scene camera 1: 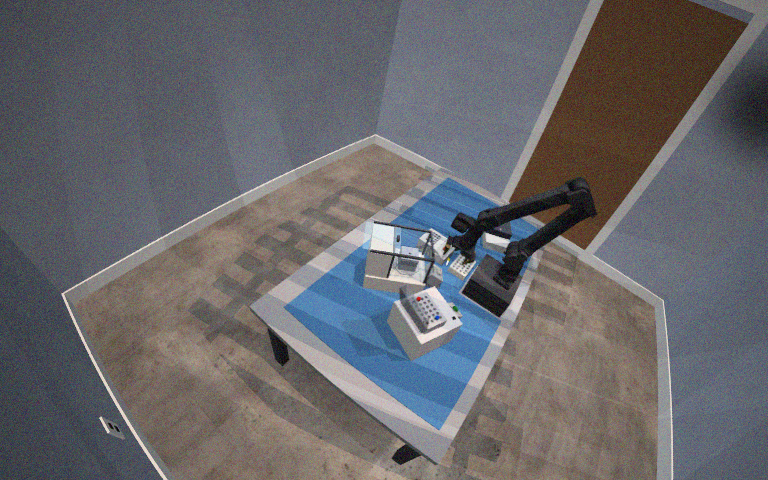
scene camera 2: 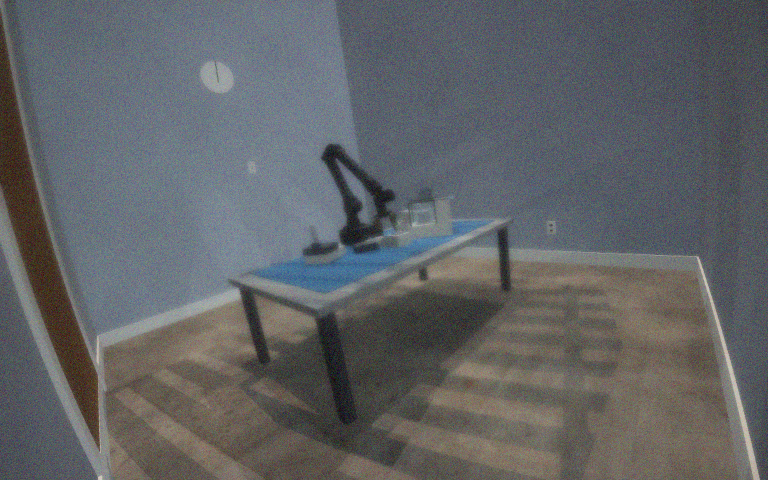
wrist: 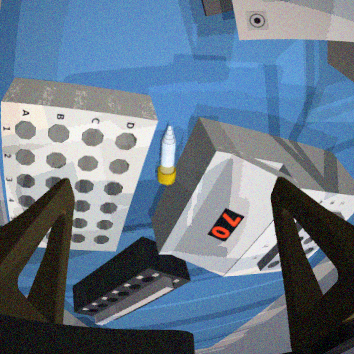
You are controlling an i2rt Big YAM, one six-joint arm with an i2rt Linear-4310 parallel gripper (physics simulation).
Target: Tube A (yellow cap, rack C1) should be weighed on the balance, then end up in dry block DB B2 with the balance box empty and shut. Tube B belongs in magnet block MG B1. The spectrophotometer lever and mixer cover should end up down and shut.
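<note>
Tube A point(wrist: 167, 155), clear with a yellow cap, lies flat on the blue mat between the white tube rack point(wrist: 107, 195) point(scene camera 1: 461, 266) and the dry block point(wrist: 200, 200) point(scene camera 1: 434, 243), whose red display faces up. My gripper point(wrist: 173, 187) point(scene camera 1: 457, 254) is wide open and empty above them, its fingers on either side of the tube in the wrist view. The rack's C1 hole is empty. Tube B does not show; my left finger hides part of the rack. The black magnet block point(wrist: 132, 277) lies beyond the rack. The balance point(scene camera 1: 394, 280) point(wrist: 295, 22) has a glass box; its lid state is unclear.
A white device point(scene camera 1: 419, 339) with a holed grey block and red and blue spots stands beside the balance. A black-and-white device point(scene camera 1: 495, 242) point(scene camera 2: 321, 253) stands on the arm's other side, with a thin upright part in scene camera 2.
</note>
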